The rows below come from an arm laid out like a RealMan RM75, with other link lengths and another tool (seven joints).
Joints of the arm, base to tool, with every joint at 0 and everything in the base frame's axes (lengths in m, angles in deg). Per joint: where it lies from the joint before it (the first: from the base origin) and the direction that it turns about. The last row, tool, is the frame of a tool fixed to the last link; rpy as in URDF.
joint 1: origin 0.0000 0.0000 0.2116 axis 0 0 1
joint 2: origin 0.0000 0.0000 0.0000 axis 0 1 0
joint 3: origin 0.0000 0.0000 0.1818 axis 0 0 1
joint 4: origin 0.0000 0.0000 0.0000 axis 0 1 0
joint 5: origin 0.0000 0.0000 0.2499 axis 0 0 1
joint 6: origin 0.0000 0.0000 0.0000 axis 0 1 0
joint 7: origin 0.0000 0.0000 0.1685 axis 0 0 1
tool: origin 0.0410 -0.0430 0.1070 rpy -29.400 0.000 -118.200
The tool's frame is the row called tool.
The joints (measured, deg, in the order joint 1, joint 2, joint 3, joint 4, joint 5, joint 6, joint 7), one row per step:
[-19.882 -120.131 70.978 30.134 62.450 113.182 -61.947]
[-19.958 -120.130 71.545 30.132 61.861 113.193 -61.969]
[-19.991 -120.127 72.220 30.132 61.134 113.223 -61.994]
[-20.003 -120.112 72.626 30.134 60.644 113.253 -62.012]
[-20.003 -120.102 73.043 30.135 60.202 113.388 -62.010]
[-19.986 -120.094 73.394 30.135 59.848 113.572 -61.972]
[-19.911 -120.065 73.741 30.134 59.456 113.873 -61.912]
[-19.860 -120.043 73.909 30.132 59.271 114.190 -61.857]
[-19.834 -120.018 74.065 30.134 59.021 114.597 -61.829]
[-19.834 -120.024 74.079 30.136 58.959 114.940 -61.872]
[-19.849 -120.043 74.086 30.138 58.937 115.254 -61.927]
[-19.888 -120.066 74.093 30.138 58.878 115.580 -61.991]
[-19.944 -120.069 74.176 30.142 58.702 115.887 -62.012]
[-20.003 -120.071 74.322 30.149 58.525 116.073 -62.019]
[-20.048 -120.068 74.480 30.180 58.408 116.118 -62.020]
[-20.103 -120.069 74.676 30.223 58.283 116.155 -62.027]
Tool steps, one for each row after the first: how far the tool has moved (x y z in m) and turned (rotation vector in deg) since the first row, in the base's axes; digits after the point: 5 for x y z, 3 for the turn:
[0.00151 -0.00041 0.00007 -0.121 -0.270 -0.187]
[0.00301 -0.00096 0.00032 -0.253 -0.618 -0.358]
[0.00386 -0.00123 0.00074 -0.301 -0.860 -0.445]
[0.00482 -0.00206 0.00115 -0.395 -1.121 -0.632]
[0.00564 -0.00312 0.00160 -0.469 -1.362 -0.845]
[0.00624 -0.00457 0.00254 -0.515 -1.673 -1.087]
[0.00667 -0.00599 0.00340 -0.551 -1.900 -1.338]
[0.00734 -0.00758 0.00477 -0.581 -2.226 -1.657]
[0.00787 -0.00886 0.00570 -0.672 -2.458 -1.914]
[0.00846 -0.01008 0.00639 -0.791 -2.660 -2.167]
[0.00919 -0.01127 0.00724 -0.902 -2.900 -2.439]
[0.01007 -0.01237 0.00830 -0.949 -3.170 -2.732]
[0.01091 -0.01316 0.00886 -1.006 -3.356 -2.965]
[0.01156 -0.01355 0.00887 -1.060 -3.413 -3.113]
[0.01236 -0.01400 0.00875 -1.140 -3.465 -3.289]

